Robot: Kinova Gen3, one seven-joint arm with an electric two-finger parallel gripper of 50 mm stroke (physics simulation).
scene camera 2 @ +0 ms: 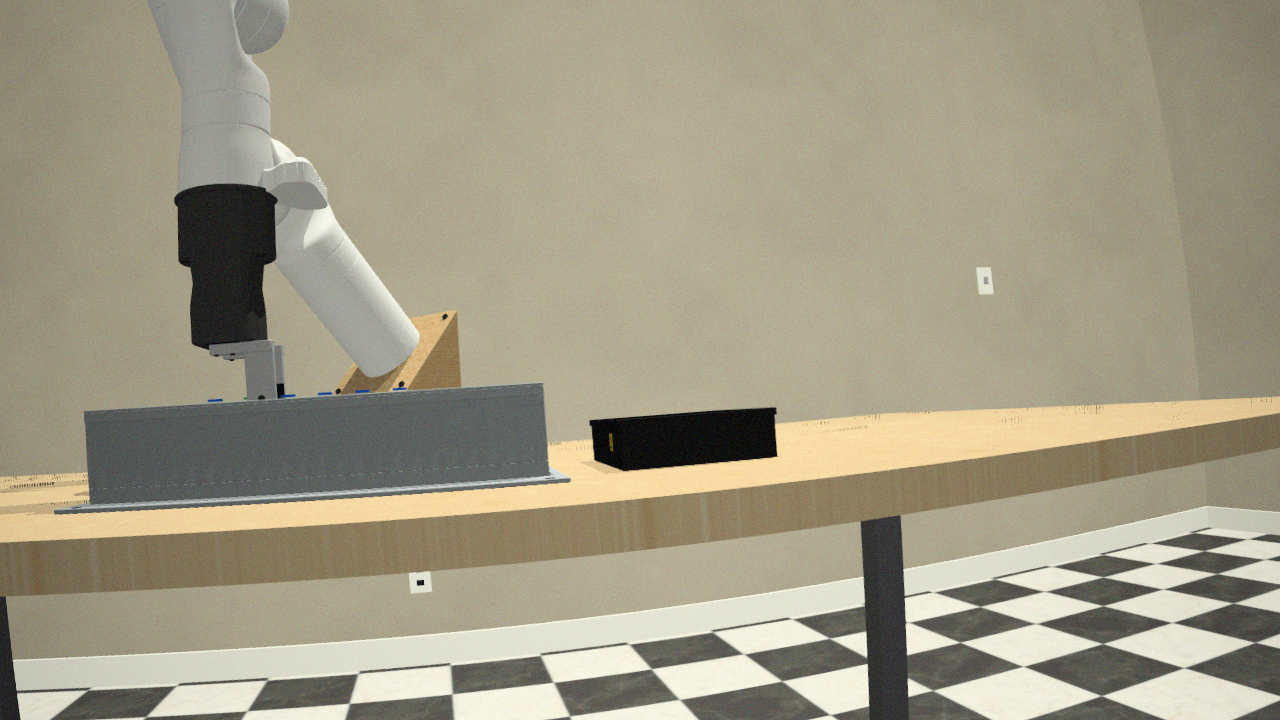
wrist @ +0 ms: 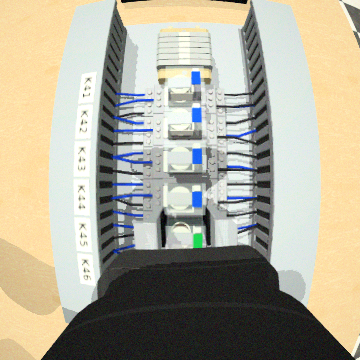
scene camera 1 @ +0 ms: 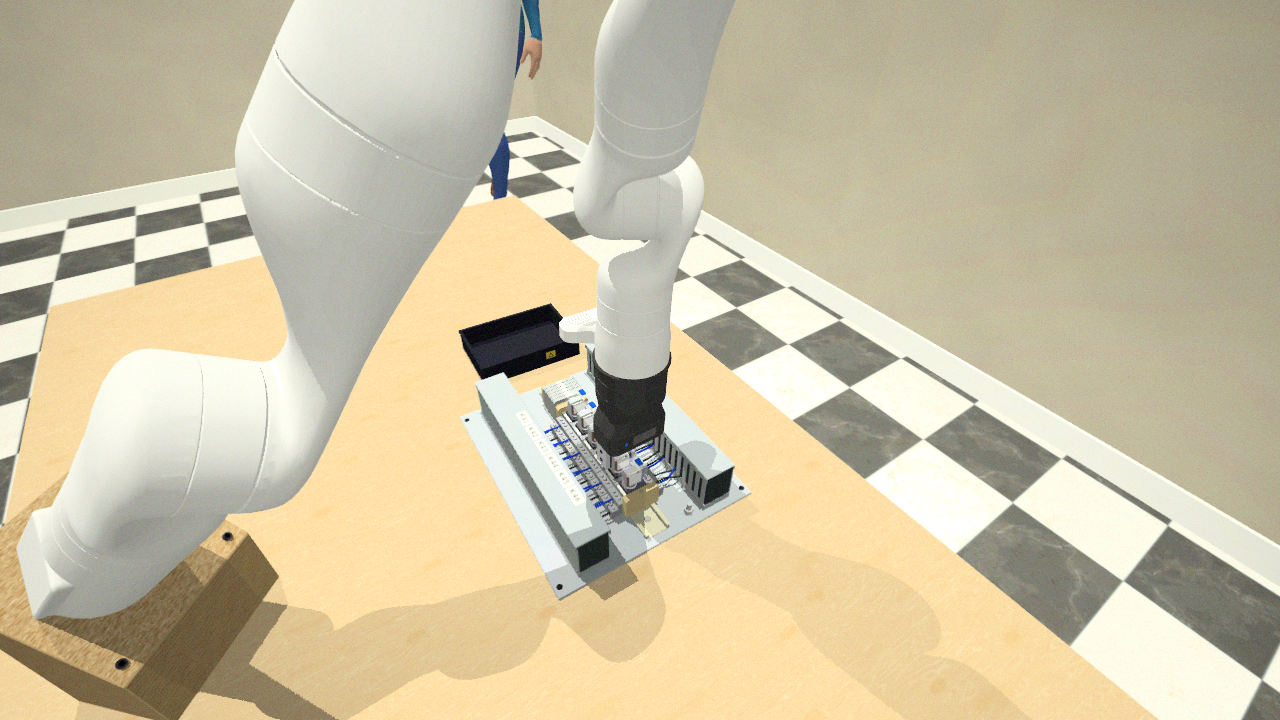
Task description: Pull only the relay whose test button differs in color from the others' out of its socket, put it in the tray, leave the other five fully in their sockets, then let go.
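Seen in the pictures: gripper, fingertip midpoint: (wrist: 184, 219) (scene camera 1: 616, 456); arm's base, origin of the base link: (scene camera 2: 390, 352) (scene camera 1: 99, 561).
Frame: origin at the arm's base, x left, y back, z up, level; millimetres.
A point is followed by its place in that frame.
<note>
The relay with a green test button (wrist: 182, 242) @[x -222, y -428, z -72 mm] stands in the row beside label K45, in line with its neighbours. My gripper (wrist: 184, 219) @[x -211, y -434, z -96 mm] (scene camera 2: 271, 390) points straight down and is shut on this relay, one finger on each side. In the wrist view, four relays with blue buttons (wrist: 177, 199) @[x -193, y -435, z -72 mm] (wrist: 179, 159) @[x -169, y -445, z -72 mm] (wrist: 180, 129) @[x -150, y -452, z -72 mm] (wrist: 180, 94) @[x -124, y -462, z -79 mm] stand in their sockets beyond it. The last blue-button relay (scene camera 1: 631, 475) @[x -255, y -409, z -74 mm] shows in scene camera 1 and is hidden under the gripper body in the wrist view. The black tray (scene camera 1: 525, 361) @[x 35, y -508, z -118 mm] (scene camera 2: 698, 438) @[x 52, y -614, z -122 mm] stands on the table past the K41 end of the panel.
Tall grey wire ducts (wrist: 84, 200) @[x -173, y -370, z -77 mm] (wrist: 292, 150) @[x -190, y -527, z -77 mm] (scene camera 2: 313, 447) @[x -197, y -550, z -109 mm] run along both sides of the relay row, with blue and black wires between. A terminal block (wrist: 184, 49) @[x -78, y -481, z -93 mm] stands at the K41 end. The wooden robot base (scene camera 1: 205, 600) @[x -43, y -38, z -70 mm] is at the left.
</note>
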